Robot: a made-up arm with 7 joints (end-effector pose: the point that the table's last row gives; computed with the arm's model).
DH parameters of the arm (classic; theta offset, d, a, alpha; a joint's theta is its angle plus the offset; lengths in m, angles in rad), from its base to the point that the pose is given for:
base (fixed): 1.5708 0.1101 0 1.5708
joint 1: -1.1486 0 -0.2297 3.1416
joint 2: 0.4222 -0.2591 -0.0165 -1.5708
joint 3: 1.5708 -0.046 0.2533 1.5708
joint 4: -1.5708 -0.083 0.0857 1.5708
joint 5: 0.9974 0 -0.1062 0
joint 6: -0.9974 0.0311 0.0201 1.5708
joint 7: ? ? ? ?
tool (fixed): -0.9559 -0.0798 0 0
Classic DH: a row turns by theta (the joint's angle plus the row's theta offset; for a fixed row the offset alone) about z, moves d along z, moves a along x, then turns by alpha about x.
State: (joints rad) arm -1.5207 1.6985 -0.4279 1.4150 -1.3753 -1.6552 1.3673
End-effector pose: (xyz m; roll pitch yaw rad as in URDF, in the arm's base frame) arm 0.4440 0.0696 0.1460 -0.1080 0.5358 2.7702
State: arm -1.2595 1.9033 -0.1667 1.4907 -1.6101 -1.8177 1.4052
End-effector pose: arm 0.4043 0.0303 0.2008 0.0274 -0.1154 2.8950
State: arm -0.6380 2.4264 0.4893 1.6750 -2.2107 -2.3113 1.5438
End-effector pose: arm 0.4910 -0.1078 0.2727 -2.8030 -1.2658 -0.2236
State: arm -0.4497 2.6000 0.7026 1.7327 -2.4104 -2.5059 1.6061
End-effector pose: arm 0.5430 -0.1411 0.2147 -2.8651 -0.6578 -0.0741
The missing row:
joint 7: -0.6149 0 0.1 0
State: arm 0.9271 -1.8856 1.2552 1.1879 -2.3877 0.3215 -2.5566
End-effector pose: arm 0.4352 -0.4829 -0.1554 -0.4991 -0.5067 -1.0425
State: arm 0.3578 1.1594 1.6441 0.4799 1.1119 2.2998 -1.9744
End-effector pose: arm -0.0015 0.2707 0.3648 1.3958 0.6951 1.2526
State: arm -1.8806 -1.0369 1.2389 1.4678 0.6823 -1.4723 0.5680
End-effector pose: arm 0.2122 0.7024 0.4281 3.0554 -1.3306 -2.6551
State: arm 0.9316 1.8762 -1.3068 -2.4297 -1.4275 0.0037 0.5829
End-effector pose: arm 0.4568 -0.3727 0.0980 2.8338 -0.0783 1.2153
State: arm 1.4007 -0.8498 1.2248 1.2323 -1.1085 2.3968 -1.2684
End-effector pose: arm 0.2647 -0.3533 -0.1140 -1.9577 0.4035 3.0309
